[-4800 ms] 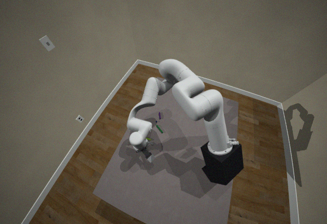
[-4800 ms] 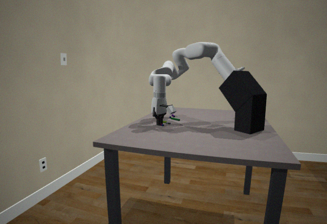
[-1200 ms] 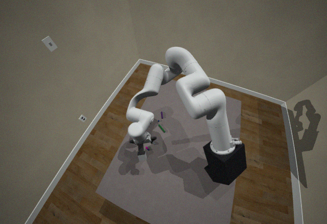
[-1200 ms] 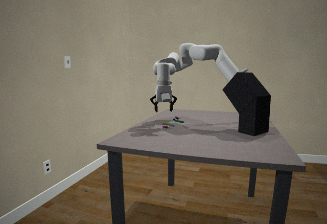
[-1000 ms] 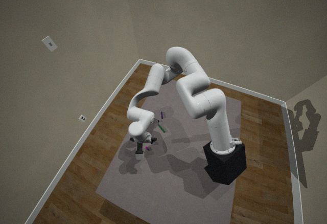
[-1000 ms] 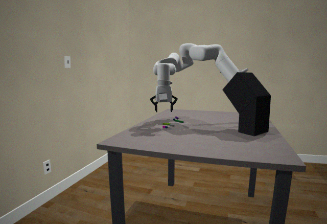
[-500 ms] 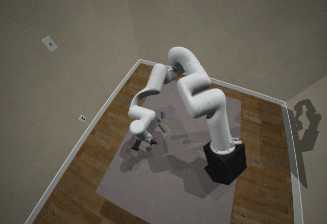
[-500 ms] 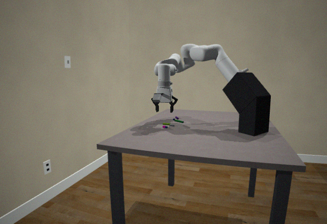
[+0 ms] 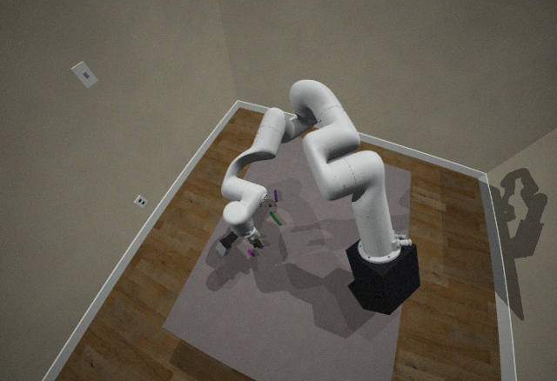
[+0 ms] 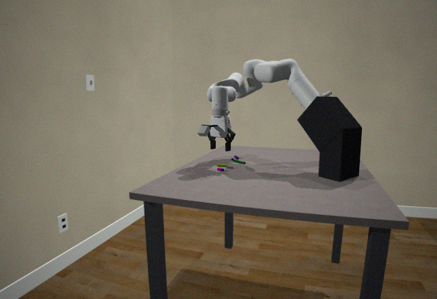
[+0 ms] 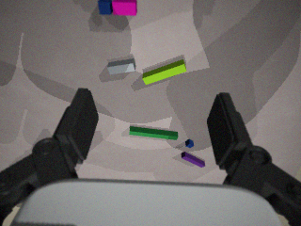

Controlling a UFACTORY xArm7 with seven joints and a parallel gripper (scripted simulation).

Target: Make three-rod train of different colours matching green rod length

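The lime rod is 10 mm behind my hand, 30 mm to the right of it and 90 mm below it. From my hand the other things lie so: magenta rod: 50 mm to the left, 90 mm below; then grey rod: 40 mm behind, 10 mm to the left, 90 mm below; then green rod: 90 mm behind, 120 mm to the right, 90 mm below.
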